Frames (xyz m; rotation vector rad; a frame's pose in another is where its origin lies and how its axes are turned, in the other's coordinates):
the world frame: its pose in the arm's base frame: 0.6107 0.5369 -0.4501 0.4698 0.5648 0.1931
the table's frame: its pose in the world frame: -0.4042 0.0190 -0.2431 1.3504 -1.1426 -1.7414
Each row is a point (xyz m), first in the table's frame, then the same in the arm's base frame.
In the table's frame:
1: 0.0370 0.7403 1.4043
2: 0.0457 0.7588 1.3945
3: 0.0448 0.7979 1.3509
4: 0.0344 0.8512 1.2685
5: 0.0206 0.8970 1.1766
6: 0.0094 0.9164 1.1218
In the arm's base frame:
1: -0.5689 -0.1813 0.8026
2: -0.5554 -0.1994 0.8003
3: -0.5018 -0.2216 0.7922
4: -0.4076 -0.2429 0.7720
5: -0.3086 -0.2555 0.7441
6: -0.2525 -0.2554 0.7253

